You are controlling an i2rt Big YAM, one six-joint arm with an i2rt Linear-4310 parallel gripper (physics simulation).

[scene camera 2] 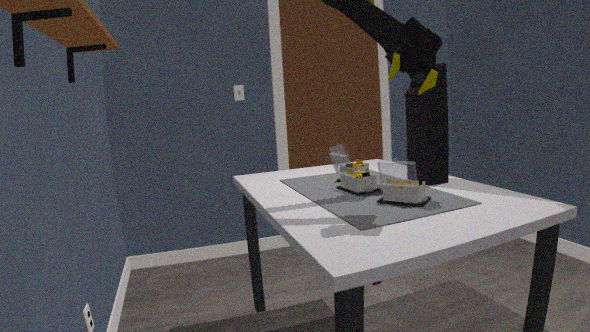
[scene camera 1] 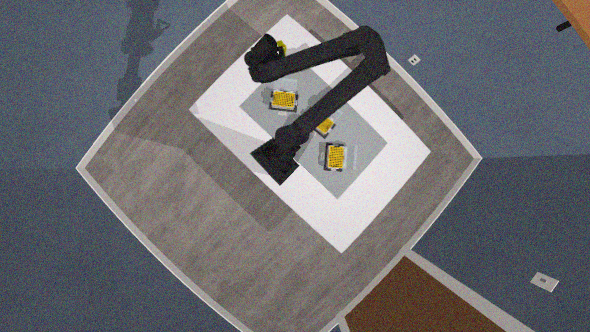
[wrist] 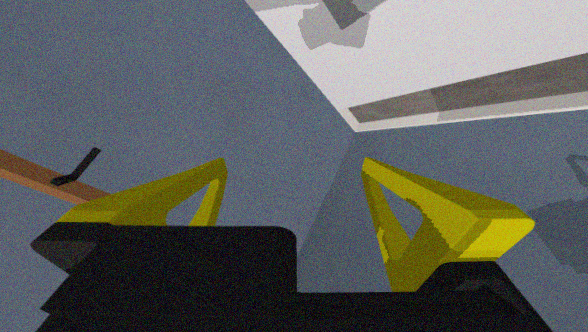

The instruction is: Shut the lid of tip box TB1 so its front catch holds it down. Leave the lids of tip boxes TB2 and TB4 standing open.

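Frame: origin at the arm's base, x back, y right, z up, level; centimetres.
Where they show: gripper, fingertip midpoint: [scene camera 2: 403,86] [wrist: 294,165]; arm's base, link origin: [scene camera 1: 276,160].
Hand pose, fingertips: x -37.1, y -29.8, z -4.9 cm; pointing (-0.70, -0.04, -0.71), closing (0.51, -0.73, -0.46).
Each offset is from my fingertips to the top centre of the thing. "spot": to the spot under its first point. Level surfaces: height alone.
Three tip boxes with yellow tips stand on the grey mat; I cannot read their labels. One box {dx +9.4, dy +11.2, dz -30.3 cm} [scene camera 1: 283,101] [scene camera 2: 402,193] has its clear lid {spot: dx +2.2, dy +7.0, dz -27.3 cm} [scene camera 1: 285,84] [scene camera 2: 398,170] standing open. A middle box {dx +6.6, dy +34.3, dz -30.3 cm} [scene camera 1: 325,126] [scene camera 2: 357,183] is partly covered by the arm in scene camera 1. A third box {dx +15.7, dy +52.6, dz -29.5 cm} [scene camera 1: 336,157] [scene camera 2: 355,167] has a clear lid [scene camera 1: 355,157] standing at its side; in scene camera 2, clear panels overlap behind the two left boxes, hard to assign. My gripper [scene camera 1: 281,48] [scene camera 2: 406,86] [wrist: 294,165] is open and empty, high above the table, away from the boxes.
The grey mat {dz -36.9 cm} [scene camera 1: 367,142] [scene camera 2: 320,192] lies on the white table {dz -37.2 cm} [scene camera 1: 345,225] [scene camera 2: 350,257]. The black arm [scene camera 1: 340,95] [scene camera 2: 372,25] reaches over the middle box from its base [scene camera 1: 275,162] [scene camera 2: 427,140]. A wooden shelf [scene camera 2: 85,25] [wrist: 45,177] is on the wall.
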